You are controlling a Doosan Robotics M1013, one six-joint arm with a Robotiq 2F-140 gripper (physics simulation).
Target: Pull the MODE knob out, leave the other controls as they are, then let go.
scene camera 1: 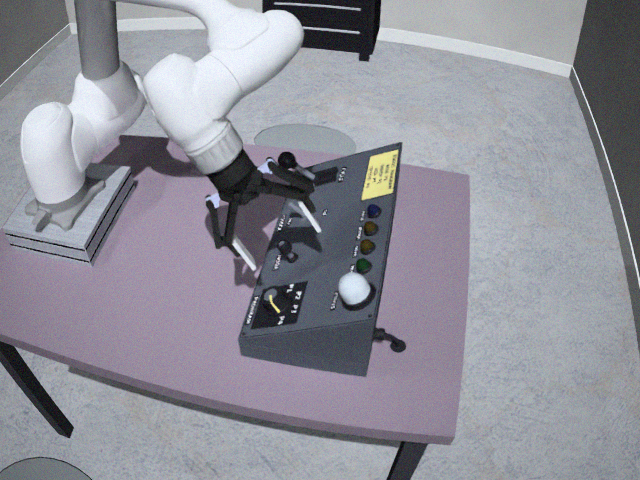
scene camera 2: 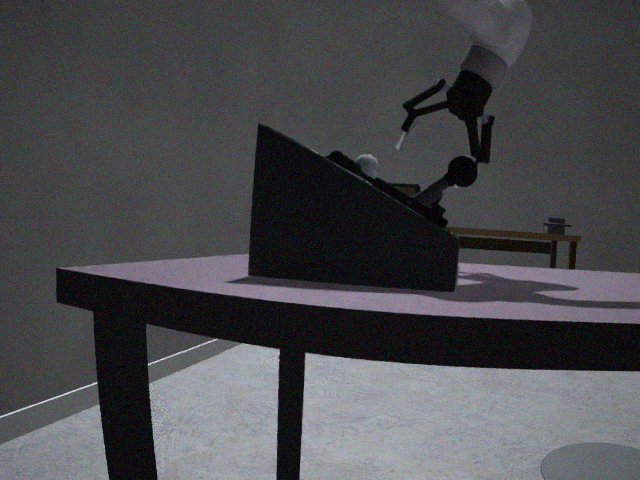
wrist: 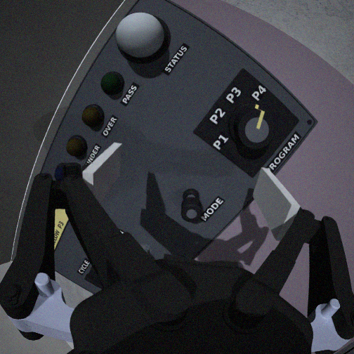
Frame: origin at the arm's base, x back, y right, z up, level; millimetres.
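Seen in the pictures: gripper, fingertip midpoint: (scene camera 1: 285,246) (scene camera 2: 428,168); arm's base, origin of the base link: (scene camera 1: 64,199).
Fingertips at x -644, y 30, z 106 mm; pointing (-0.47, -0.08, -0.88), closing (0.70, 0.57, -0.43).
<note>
Offsets run from my fingertips to a thing's top centre. "*": to the spot under its first point.
The MODE knob @(dz -45, dx +25, dy -49 mm) (scene camera 1: 283,246) (wrist: 191,212) is a small dark round knob with a greyer cap, beside the MODE label on the sloped grey control panel (scene camera 1: 330,248) (scene camera 2: 351,227) (wrist: 160,120). A second dark round shape lies right beside it. How far the knob stands out is hard to tell. It cannot be made out in scene camera 2. My gripper (scene camera 1: 286,250) (scene camera 2: 428,166) (wrist: 190,170) is wide open and empty, above the panel. In the wrist view the knob lies between the two pale fingers, lower than the line joining their tips. In scene camera 2 one fingertip is hidden behind the lever's ball.
A black ball-ended lever @(dz -20, dx +117, dy -277 mm) (scene camera 1: 286,159) (scene camera 2: 462,171) rises close to one finger. The PROGRAM knob @(dz -51, dx -4, dy +68 mm) (scene camera 1: 270,295) (wrist: 257,130) points near P4. A white STATUS dome @(* dz +27, dx -153, dy +69 mm) (scene camera 1: 354,288) (scene camera 2: 367,164) (wrist: 140,35) and several coloured lamps line the high side. A yellow label @(* dz -15, dx -98, dy -276 mm) (scene camera 1: 380,174) is beyond them.
</note>
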